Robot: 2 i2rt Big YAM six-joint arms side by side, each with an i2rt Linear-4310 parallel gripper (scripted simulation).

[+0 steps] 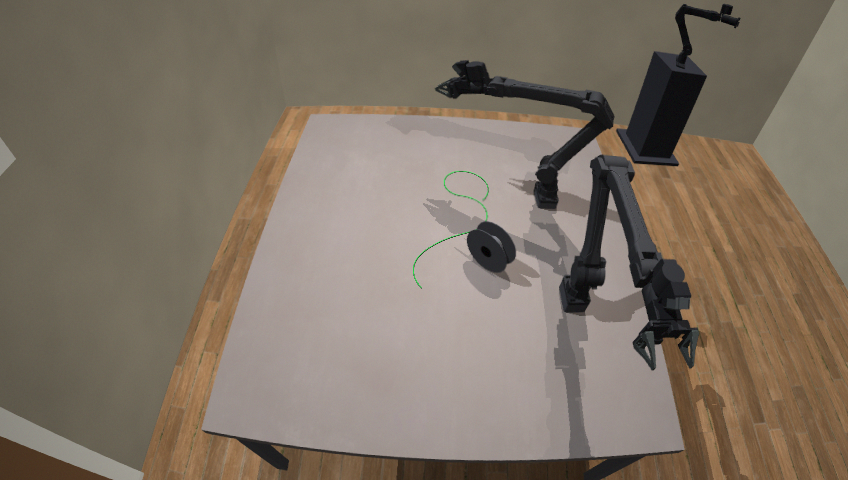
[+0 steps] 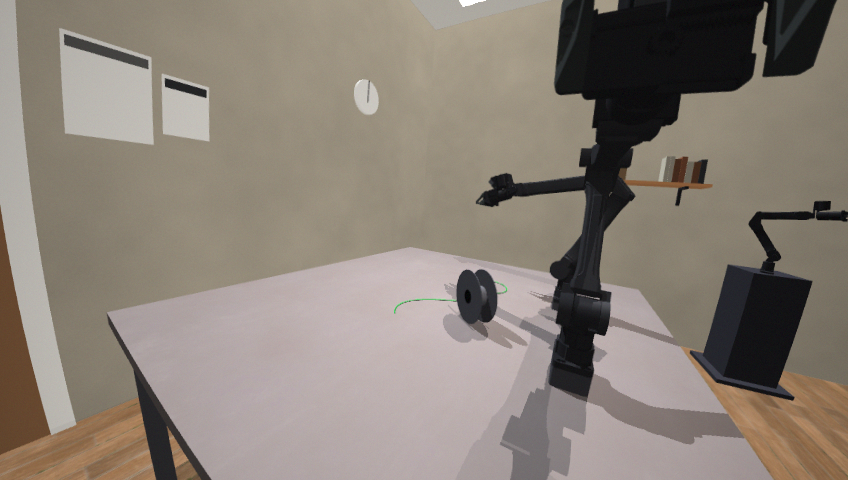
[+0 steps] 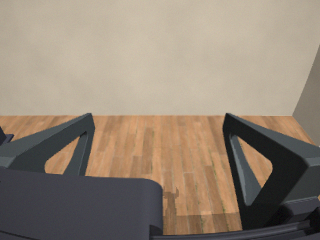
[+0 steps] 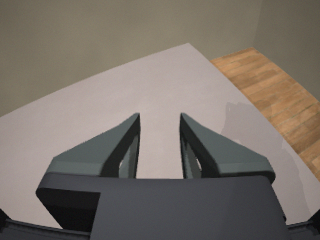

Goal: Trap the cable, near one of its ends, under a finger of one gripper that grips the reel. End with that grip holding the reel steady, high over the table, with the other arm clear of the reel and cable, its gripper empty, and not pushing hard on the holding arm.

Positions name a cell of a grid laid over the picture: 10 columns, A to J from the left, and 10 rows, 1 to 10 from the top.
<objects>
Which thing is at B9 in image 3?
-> The left gripper.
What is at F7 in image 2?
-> A dark reel.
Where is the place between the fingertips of the right gripper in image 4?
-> E6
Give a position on a dark reel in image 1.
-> F6
</objects>
